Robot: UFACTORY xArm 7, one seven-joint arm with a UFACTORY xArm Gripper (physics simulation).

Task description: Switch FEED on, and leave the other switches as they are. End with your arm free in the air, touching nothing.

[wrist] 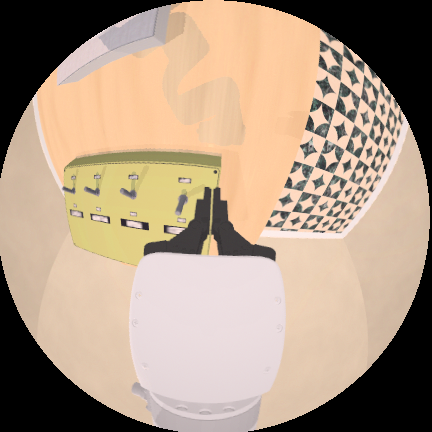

In view: the gripper [211,196] and a switch panel [110,224].
